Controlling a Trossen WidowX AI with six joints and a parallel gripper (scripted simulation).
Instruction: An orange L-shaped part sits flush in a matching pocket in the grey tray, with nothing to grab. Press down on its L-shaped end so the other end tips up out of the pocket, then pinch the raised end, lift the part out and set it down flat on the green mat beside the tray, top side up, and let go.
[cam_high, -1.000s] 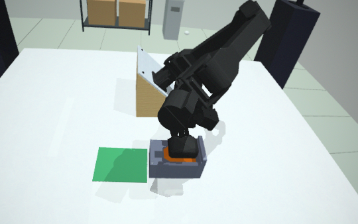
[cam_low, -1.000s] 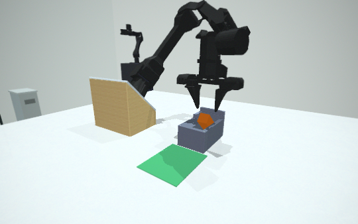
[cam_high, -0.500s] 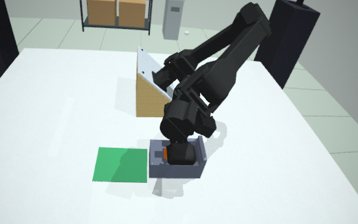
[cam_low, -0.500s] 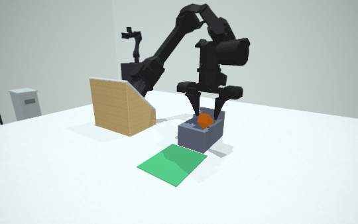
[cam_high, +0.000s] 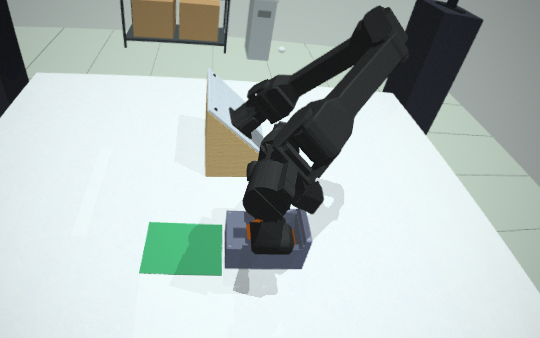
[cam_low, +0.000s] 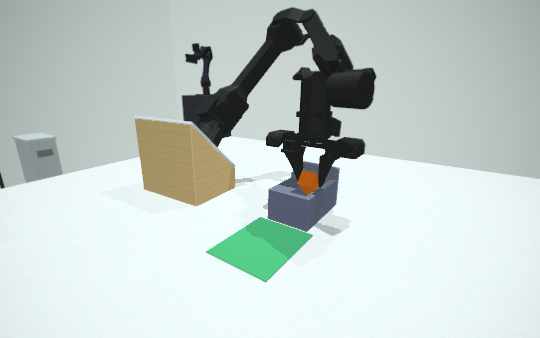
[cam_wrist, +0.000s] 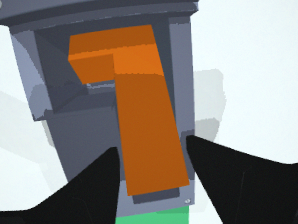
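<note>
Now: the green mat 140 mm to the right of my gripper tip, 80 mm below it and 30 mm behind it. From my gripper tip the other things lie so: orange L-shaped part (40 mm to the left, 30 mm below, 10 mm behind).
</note>
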